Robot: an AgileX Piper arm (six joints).
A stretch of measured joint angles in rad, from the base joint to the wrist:
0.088, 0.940, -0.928, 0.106, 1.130, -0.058
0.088, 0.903, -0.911, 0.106, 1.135, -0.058
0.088, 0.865, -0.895, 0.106, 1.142, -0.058
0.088, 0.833, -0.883, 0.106, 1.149, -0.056
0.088, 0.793, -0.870, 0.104, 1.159, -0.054
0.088, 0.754, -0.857, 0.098, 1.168, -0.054
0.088, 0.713, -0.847, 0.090, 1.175, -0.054
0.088, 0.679, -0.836, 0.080, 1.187, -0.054
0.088, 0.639, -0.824, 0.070, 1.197, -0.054
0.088, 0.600, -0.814, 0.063, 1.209, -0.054
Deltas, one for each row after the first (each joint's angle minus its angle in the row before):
0.000, -0.037, 0.017, 0.000, 0.005, 0.000
0.000, -0.038, 0.016, 0.000, 0.007, 0.000
0.000, -0.032, 0.012, 0.000, 0.007, 0.002
0.000, -0.040, 0.013, -0.002, 0.010, 0.002
0.000, -0.039, 0.013, -0.006, 0.009, 0.000
0.000, -0.041, 0.010, -0.008, 0.007, 0.000
0.000, -0.034, 0.011, -0.010, 0.012, 0.000
0.000, -0.040, 0.012, -0.010, 0.010, 0.000
0.000, -0.039, 0.010, -0.007, 0.012, 0.000

